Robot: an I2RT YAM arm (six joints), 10 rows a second.
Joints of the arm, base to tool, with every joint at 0 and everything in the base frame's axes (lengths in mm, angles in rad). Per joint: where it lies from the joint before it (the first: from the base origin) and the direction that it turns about. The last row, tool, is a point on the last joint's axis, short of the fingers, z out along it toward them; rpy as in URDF.
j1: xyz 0 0 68 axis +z
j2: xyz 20 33.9 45.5 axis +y
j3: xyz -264 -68.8 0 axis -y
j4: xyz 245 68.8 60 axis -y
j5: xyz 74 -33.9 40.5 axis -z
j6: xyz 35.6 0 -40.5 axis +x
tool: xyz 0 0 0 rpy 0 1.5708 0
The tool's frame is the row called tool.
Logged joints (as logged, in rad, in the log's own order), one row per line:
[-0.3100 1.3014 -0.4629 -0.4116 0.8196 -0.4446]
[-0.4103 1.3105 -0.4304 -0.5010 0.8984 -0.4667]
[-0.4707 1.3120 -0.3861 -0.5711 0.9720 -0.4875]
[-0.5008 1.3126 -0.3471 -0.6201 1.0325 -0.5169]
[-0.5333 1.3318 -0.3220 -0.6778 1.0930 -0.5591]
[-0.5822 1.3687 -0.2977 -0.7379 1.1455 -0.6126]
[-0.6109 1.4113 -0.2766 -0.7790 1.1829 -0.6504]
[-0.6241 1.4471 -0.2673 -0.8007 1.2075 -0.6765]
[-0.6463 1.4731 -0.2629 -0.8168 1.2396 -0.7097]
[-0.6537 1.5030 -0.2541 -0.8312 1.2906 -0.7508]
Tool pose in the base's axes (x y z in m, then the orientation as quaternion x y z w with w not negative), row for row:
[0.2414 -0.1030 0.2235 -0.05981 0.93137 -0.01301 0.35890]
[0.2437 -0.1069 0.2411 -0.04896 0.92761 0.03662 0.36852]
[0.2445 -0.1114 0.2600 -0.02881 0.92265 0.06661 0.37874]
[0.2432 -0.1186 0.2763 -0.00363 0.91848 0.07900 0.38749]
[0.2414 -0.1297 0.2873 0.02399 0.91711 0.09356 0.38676]
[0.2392 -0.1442 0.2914 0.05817 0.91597 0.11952 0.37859]
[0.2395 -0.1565 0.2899 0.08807 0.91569 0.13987 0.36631]
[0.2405 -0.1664 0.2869 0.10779 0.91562 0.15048 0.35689]
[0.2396 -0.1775 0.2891 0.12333 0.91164 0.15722 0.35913]
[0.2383 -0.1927 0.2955 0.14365 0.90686 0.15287 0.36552]
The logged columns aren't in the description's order. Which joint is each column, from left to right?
Columns, left to right: j5, j2, j6, j4, j3, j1.
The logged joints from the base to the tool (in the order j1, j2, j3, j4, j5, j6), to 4 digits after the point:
[-0.4446 1.3014 0.8196 -0.4116 -0.3100 -0.4629]
[-0.4667 1.3105 0.8984 -0.5010 -0.4103 -0.4304]
[-0.4875 1.3120 0.9720 -0.5711 -0.4707 -0.3861]
[-0.5169 1.3126 1.0325 -0.6201 -0.5008 -0.3471]
[-0.5591 1.3318 1.0930 -0.6778 -0.5333 -0.3220]
[-0.6126 1.3687 1.1455 -0.7379 -0.5822 -0.2977]
[-0.6504 1.4113 1.1829 -0.7790 -0.6109 -0.2766]
[-0.6765 1.4471 1.2075 -0.8007 -0.6241 -0.2673]
[-0.7097 1.4731 1.2396 -0.8168 -0.6463 -0.2629]
[-0.7508 1.5030 1.2906 -0.8312 -0.6537 -0.2541]

